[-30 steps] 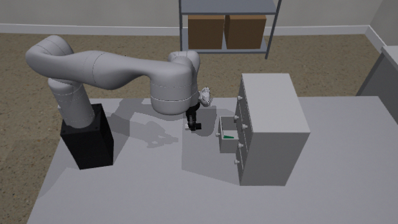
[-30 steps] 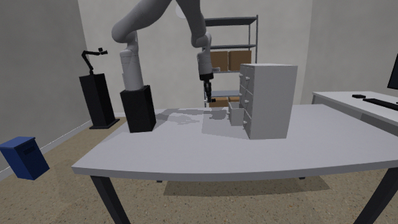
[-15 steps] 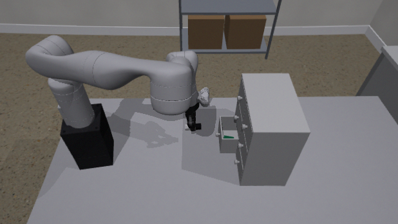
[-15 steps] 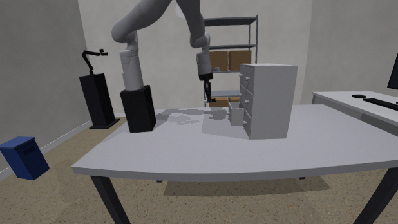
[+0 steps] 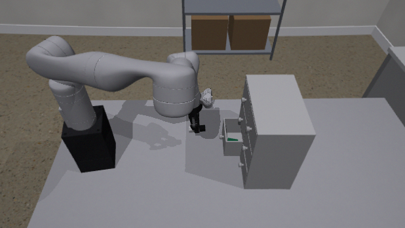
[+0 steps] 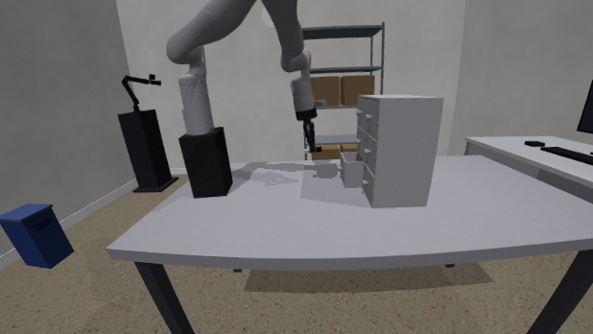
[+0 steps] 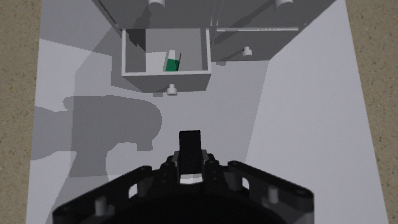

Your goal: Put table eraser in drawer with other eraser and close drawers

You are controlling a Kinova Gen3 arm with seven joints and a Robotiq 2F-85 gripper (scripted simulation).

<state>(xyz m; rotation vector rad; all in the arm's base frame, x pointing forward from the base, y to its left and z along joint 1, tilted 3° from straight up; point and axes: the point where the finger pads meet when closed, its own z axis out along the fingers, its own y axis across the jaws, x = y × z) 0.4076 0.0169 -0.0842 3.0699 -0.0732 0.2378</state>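
Right now my hand is 10 mm above the black-and-white eraser. Also, from my hand: green eraser: 180 mm ahead, 20 mm to the left, 140 mm below; then red thing: 210 mm ahead, 130 mm to the right, 140 mm below.
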